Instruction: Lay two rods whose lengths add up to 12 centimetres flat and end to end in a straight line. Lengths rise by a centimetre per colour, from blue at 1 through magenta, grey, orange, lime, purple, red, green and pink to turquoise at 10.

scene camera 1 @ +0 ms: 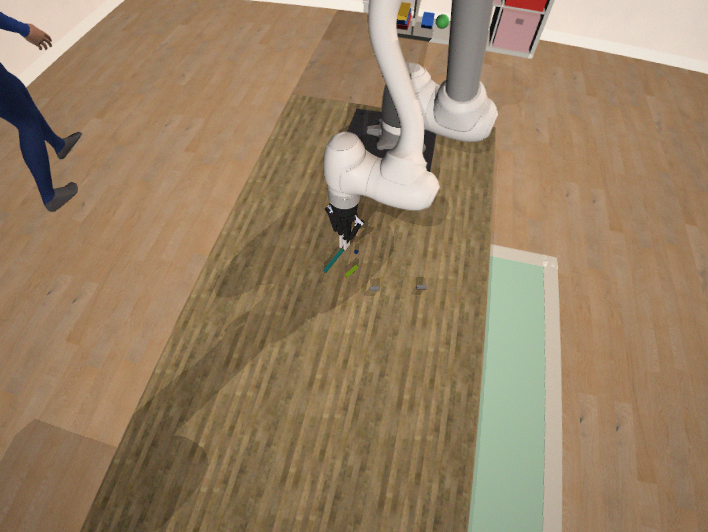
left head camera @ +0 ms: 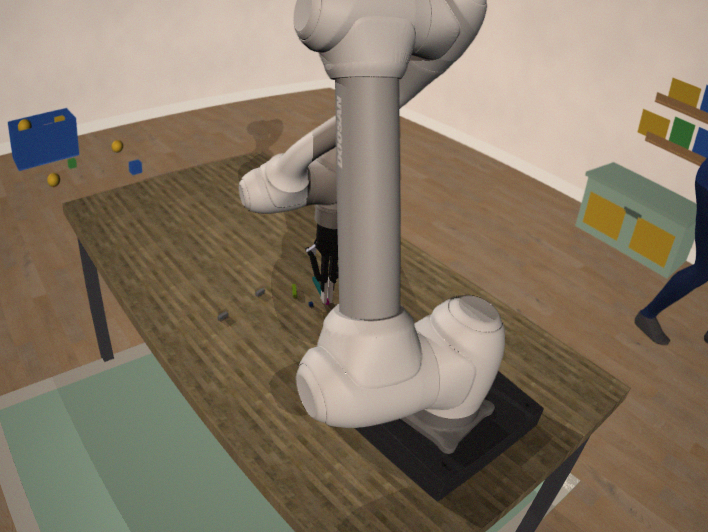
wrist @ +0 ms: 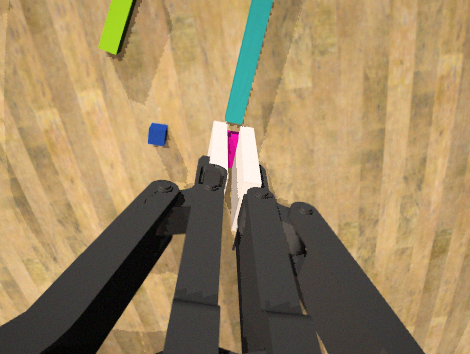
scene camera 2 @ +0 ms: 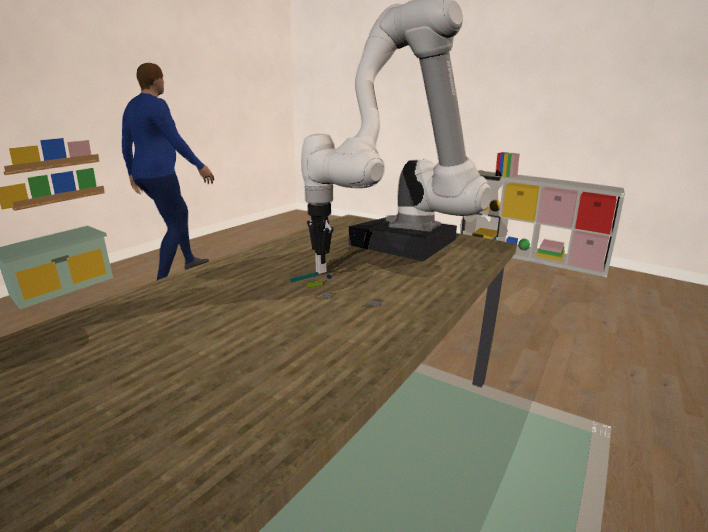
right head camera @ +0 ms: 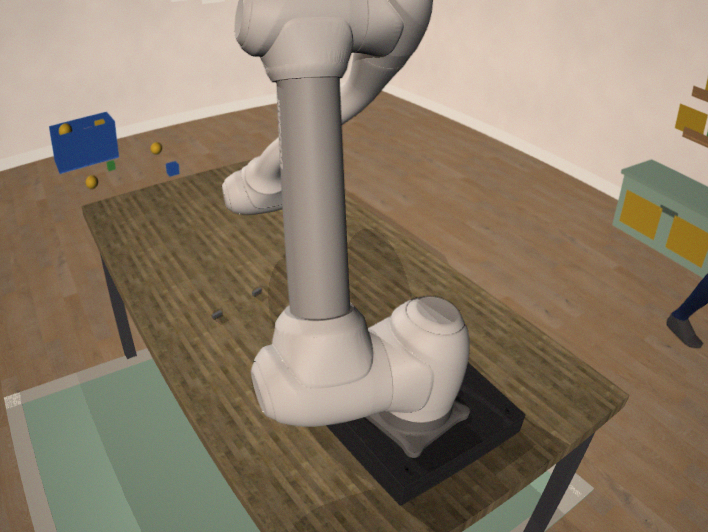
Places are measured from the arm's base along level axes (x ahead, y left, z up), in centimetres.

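Pixels of known places: gripper, fingertip midpoint: (scene camera 1: pixel 344 245) (left head camera: pixel 326 300) (wrist: pixel 229 145) (scene camera 2: pixel 321 271); arm's base, origin of the base link: (left head camera: pixel 439 408) (scene camera 2: pixel 415 225) (right head camera: pixel 411 411).
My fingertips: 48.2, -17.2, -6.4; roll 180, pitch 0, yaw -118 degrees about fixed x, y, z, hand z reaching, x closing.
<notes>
Ahead of a thing's pixels: the offset from my fingertips to its middle, as dx, dy, dz.
My gripper (wrist: pixel 229 145) (scene camera 1: pixel 344 245) (scene camera 2: pixel 321 271) (left head camera: pixel 326 299) is shut on the magenta rod @(-0.2, +0.1, +0.0) (wrist: pixel 232 147) (left head camera: pixel 327 302), low at the table. The turquoise rod @(+5.7, -3.1, -0.4) (wrist: pixel 250 62) (scene camera 1: pixel 333 260) (scene camera 2: pixel 303 277) (left head camera: pixel 316 284) lies flat, its near end just beyond the fingertips in the wrist view and roughly in line with the magenta rod; a small gap shows there. The fingers hide part of the magenta rod, so whether it touches the table is unclear. The gripper and these rods are hidden behind the arm in the right head view.
A blue cube-like rod @(+1.8, +4.0, -0.4) (wrist: pixel 158 134) (scene camera 1: pixel 356 251) (left head camera: pixel 310 304) and a lime rod @(+9.2, +3.1, -0.4) (wrist: pixel 116 27) (scene camera 1: pixel 351 270) (scene camera 2: pixel 314 284) (left head camera: pixel 294 290) lie beside the turquoise rod. Two grey pieces, one nearer @(+14.8, +10.7, -0.4) (scene camera 1: pixel 374 288) (right head camera: pixel 256 291) and one farther @(+13.1, +25.2, -0.4) (scene camera 1: pixel 421 287) (right head camera: pixel 216 314), lie toward the mat side.
</notes>
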